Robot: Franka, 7 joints.
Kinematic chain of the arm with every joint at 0, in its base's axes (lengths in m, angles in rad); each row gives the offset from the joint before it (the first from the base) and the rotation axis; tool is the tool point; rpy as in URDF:
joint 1: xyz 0 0 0.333 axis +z
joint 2: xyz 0 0 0 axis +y
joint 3: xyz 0 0 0.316 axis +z
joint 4: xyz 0.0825 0 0 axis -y
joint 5: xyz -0.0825 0 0.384 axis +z
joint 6: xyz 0 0 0 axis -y
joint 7: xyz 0.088 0 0 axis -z
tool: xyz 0 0 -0.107 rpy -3.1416 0 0
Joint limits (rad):
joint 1: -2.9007..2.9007
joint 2: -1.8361..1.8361
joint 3: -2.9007..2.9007
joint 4: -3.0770..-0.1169
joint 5: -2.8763..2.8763
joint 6: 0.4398..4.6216
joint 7: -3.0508..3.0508
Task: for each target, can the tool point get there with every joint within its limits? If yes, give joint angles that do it. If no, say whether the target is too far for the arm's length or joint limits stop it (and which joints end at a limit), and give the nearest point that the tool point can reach.
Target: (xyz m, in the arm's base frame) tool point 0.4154 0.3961 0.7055
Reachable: yes | joints -0.8316 -0.5224 1.2818 -1.6235 -0.0937 2.1434 -0.0186
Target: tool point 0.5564 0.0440 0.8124
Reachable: yes | joints -0.3231 1.0680 1.9378 -0.4011 0.6506 1.0542 0.9273
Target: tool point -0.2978 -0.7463 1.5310
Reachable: no: too far | nearest point -0.1771 -0.4438 1.0455 | short by 0.585 m
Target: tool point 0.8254 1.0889 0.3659
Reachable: no: too far | nearest point 0.5181 0.6835 0.3537 | short by 0.509 m
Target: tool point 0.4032 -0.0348 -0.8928
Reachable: no: too far | nearest point 0.3423 -0.0295 -0.3573 | short by 0.539 m
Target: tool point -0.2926 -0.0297 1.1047
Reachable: yes | joints 1.5363 -0.1442 1.0207 -0.6325 1.8031 1.7088 -1.2354
